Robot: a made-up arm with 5 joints.
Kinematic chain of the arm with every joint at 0, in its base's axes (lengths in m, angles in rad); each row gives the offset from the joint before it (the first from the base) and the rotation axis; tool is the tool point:
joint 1: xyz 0 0 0.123 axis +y
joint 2: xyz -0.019 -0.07 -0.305 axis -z
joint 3: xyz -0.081 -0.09 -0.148 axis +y
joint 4: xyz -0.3 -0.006 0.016 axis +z
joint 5: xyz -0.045 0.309 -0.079 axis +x
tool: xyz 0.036 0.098 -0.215
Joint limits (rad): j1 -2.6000..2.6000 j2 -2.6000..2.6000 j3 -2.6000..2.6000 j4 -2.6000..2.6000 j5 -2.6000..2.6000
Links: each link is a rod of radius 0.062 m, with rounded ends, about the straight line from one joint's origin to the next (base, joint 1, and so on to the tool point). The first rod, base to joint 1, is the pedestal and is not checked.
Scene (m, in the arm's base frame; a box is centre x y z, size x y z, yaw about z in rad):
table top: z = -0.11
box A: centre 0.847 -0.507 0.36 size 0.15 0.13 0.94 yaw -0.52
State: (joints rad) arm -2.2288 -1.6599 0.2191 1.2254 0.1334
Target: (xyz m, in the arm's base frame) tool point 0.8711 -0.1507 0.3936
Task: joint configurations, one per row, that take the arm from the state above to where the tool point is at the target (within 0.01 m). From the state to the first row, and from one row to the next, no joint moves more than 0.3 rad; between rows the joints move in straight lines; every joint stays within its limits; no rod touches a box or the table.
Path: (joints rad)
1: -2.3216 -1.4855 0.4555 1.0154 0.0564
2: -2.4144 -1.3112 0.6918 0.8053 -0.0206
3: -2.5072 -1.1368 0.9282 0.5953 -0.0976
4: -2.6000 -0.9625 1.1645 0.3852 -0.1747
5: -2.6000 -0.9141 0.8868 0.3308 -0.0716
6: -2.6000 -0.8658 0.6091 0.2764 0.0314
7: -2.6000 -0.8175 0.3313 0.2220 0.1345
8: -2.6000 -0.7692 0.0536 0.1676 0.2375

